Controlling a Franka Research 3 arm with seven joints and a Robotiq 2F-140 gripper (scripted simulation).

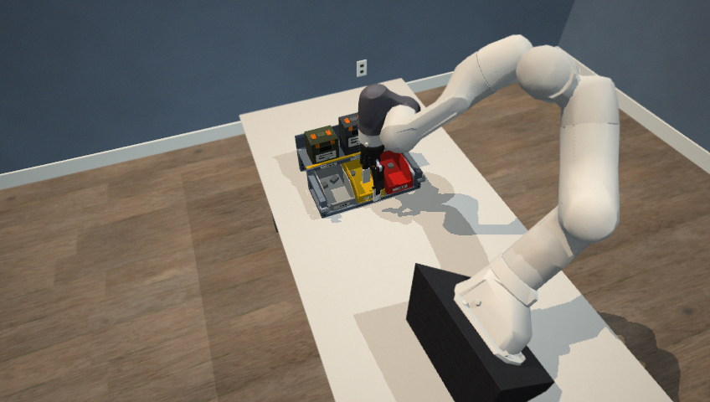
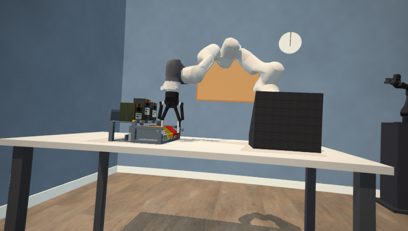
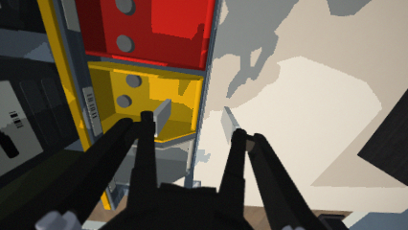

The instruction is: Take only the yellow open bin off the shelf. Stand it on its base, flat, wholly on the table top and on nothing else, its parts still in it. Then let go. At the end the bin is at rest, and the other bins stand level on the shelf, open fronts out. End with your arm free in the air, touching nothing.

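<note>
Now: hand 80 mm short of the yellow open bin and 30 mm above it. The rest, counted from my hand: grey bin 80 mm ahead, 110 mm to the left, 30 mm below; then red bin 80 mm ahead, 110 mm to the right, 30 mm below.
</note>
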